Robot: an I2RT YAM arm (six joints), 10 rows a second.
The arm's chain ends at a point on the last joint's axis. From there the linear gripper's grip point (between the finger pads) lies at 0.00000 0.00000 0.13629 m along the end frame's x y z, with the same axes.
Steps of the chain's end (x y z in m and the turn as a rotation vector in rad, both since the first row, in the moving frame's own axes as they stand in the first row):
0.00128 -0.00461 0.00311 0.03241 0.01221 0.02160
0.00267 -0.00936 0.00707 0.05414 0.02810 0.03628
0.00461 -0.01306 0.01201 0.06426 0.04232 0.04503
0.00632 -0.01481 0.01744 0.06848 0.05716 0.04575
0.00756 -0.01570 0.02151 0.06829 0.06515 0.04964
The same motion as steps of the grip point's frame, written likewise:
0.00299 -0.00901 0.00303 0.03241 0.01221 0.02160
0.00663 -0.01666 0.00682 0.05414 0.02810 0.03628
0.01057 -0.02168 0.01161 0.06426 0.04232 0.04503
0.01431 -0.02395 0.01690 0.06848 0.05716 0.04575
0.01665 -0.02477 0.02090 0.06829 0.06515 0.04964

